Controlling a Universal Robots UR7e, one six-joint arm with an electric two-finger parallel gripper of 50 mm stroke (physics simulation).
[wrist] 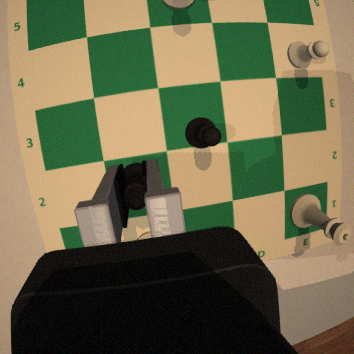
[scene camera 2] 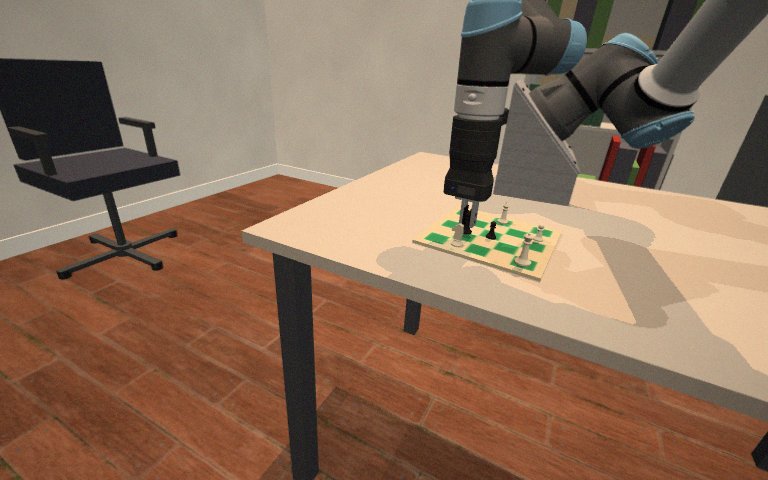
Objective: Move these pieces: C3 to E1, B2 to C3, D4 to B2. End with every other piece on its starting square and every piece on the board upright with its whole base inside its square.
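Frame: origin at the arm's base, x back, y right, z up, level; centimetres.
Seen in the pictures: gripper, between the fingertips: (wrist: 135, 181) (scene camera 2: 467, 224); arm's base, origin of its link: (scene camera 2: 545, 117).
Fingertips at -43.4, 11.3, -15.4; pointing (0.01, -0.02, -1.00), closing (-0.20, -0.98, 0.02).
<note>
Pixels of each thing's top centre, then the offset from my fingertips to it, as dx, dy, dz. Level surfaces: height alone.
- black piece, centre of its top: (wrist: 135, 203) (scene camera 2: 469, 209) -0.3, +0.1, +3.0
- board, centre of its top: (wrist: 193, 115) (scene camera 2: 491, 234) +2.1, -4.5, -2.0
- black pawn, centre of its top: (wrist: 213, 136) (scene camera 2: 493, 221) +1.0, -4.5, +1.1
- tall white piece, centre of its top: (wrist: 347, 237) (scene camera 2: 529, 233) -6.7, -10.2, +3.3
- white knight, centre of its top: (scene camera 2: 459, 223) -4.8, +0.9, +1.9
- white pawn, centre of its top: (wrist: 325, 47) (scene camera 2: 542, 223) +4.0, -12.7, +1.1
- table, height of its surface: dz -2.6
My gripper (scene camera 2: 467, 220) (wrist: 135, 181) points down over B2, shut on a black piece (scene camera 2: 466, 227) (wrist: 135, 195). The piece is upright, at or just above the green B2 square; its base is partly hidden, so contact with the board (scene camera 2: 437, 238) (wrist: 187, 60) is unclear. A black pawn (scene camera 2: 491, 231) (wrist: 201, 131) stands upright on C3, close to the C2 edge. A tall white piece (scene camera 2: 525, 252) (wrist: 306, 211) stands upright on E1. D4 is a bare green square.
A white knight (scene camera 2: 458, 235) stands on B1, close to the gripper and mostly hidden in the wrist view. A white pawn (scene camera 2: 539, 232) (wrist: 300, 54) stands on E4. A white piece (scene camera 2: 504, 213) (wrist: 179, 2) stands on C5. The table (scene camera 2: 351, 226) surrounds the board.
</note>
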